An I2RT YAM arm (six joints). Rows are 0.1 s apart.
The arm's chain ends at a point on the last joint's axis. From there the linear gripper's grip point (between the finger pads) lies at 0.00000 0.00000 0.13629 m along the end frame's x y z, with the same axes.
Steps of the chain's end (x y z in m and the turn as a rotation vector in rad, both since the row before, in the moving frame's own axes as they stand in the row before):
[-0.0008, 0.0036, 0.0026, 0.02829, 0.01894, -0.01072]
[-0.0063, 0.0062, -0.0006, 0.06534, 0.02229, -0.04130]
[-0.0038, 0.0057, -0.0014, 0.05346, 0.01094, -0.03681]
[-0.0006, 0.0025, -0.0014, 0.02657, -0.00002, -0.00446]
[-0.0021, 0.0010, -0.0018, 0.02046, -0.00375, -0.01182]
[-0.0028, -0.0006, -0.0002, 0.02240, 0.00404, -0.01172]
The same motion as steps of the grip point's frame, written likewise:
[0.0018, -0.0003, 0.0025, 0.02829, 0.01894, -0.01072]
[-0.0034, -0.0028, -0.0009, 0.06534, 0.02229, -0.04130]
[-0.0024, -0.0016, -0.0016, 0.05346, 0.01094, -0.03681]
[-0.0006, -0.0011, -0.0014, 0.02657, -0.00002, -0.00446]
[-0.0026, -0.0018, -0.0018, 0.02046, -0.00375, -0.01182]
[-0.0023, -0.0037, -0.0002, 0.02240, 0.00404, -0.01172]

